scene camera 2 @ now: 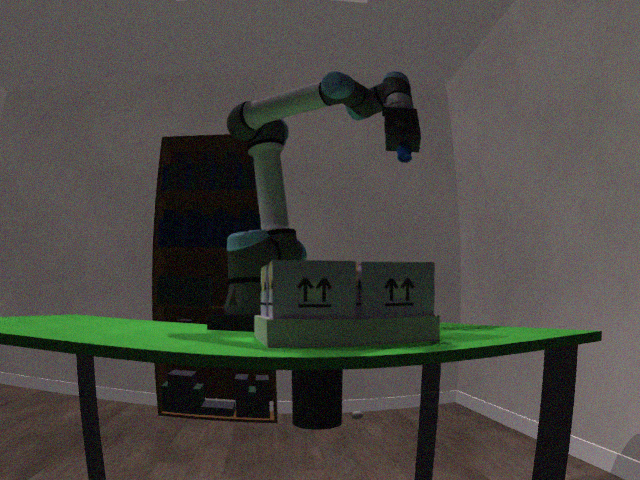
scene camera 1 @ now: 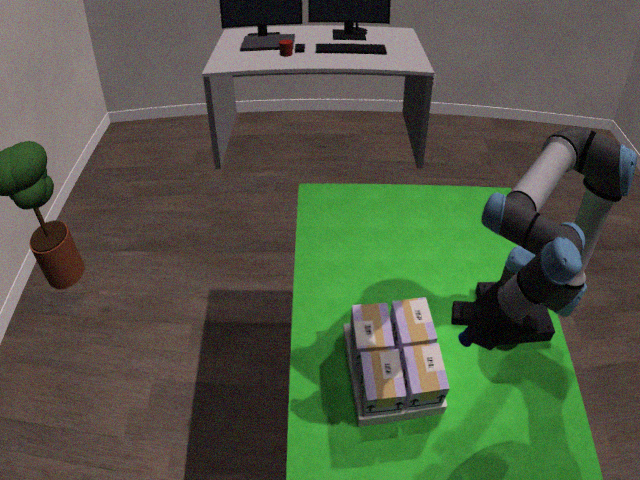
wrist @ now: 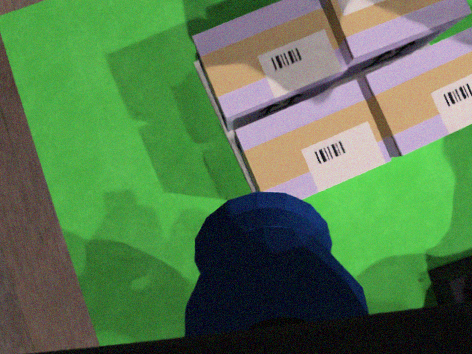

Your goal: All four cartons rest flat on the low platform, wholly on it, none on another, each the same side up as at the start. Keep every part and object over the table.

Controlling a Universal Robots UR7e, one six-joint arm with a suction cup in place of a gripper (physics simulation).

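Frame: origin at the arm's base, x ahead, y left, z up, level; centimetres.
Seen in the pictures: hand, its tool point: [scene camera 2: 404, 157] [scene camera 1: 465, 339] [wrist: 263, 253]; arm's base, origin of its link: [scene camera 2: 251, 314].
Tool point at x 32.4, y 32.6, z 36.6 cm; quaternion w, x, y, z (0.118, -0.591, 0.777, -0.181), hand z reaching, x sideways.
Offsets run from my tool point to a thing's top centre. "spot": to the spot under its first point. Level surfaces: height alone.
Four lilac-and-tan cartons stand two by two, side by side, on the low pale platform {dz -36.2, dx +7.9, dy -17.6 cm} [scene camera 1: 379, 419] [scene camera 2: 351, 331]: back left [scene camera 1: 373, 325], back right [scene camera 1: 413, 320], front left [scene camera 1: 381, 376] and front right [scene camera 1: 423, 366] in scene camera 1. Labels face up. In scene camera 2 two near cartons {dz -26.0, dx +13.8, dy -24.8 cm} [scene camera 2: 330, 273] {dz -26.0, dx +13.3, dy -9.2 cm} [scene camera 2: 398, 273] rest flat, arrows upward. The wrist view shows a carton {spot: dz -26.0, dx +15.0, dy -5.8 cm} [wrist: 235, 50] and another carton {dz -26.0, dx +2.1, dy -9.5 cm} [wrist: 280, 155]. The platform's edge beside the right cartons is hidden. My gripper, a blue suction cup [scene camera 1: 465, 338] [scene camera 2: 404, 156] [wrist: 262, 215], hangs empty, high above the table, apart from the cartons.
The green table {dz -41.0 cm} [scene camera 1: 356, 237] [scene camera 2: 129, 330] bears the platform and my dark arm base [scene camera 1: 532, 333]. Behind the table's far edge stands a white desk [scene camera 1: 320, 62] with monitors. A potted plant [scene camera 1: 56, 258] stands at the left. A dark bookshelf [scene camera 2: 180, 206] stands behind the arm.
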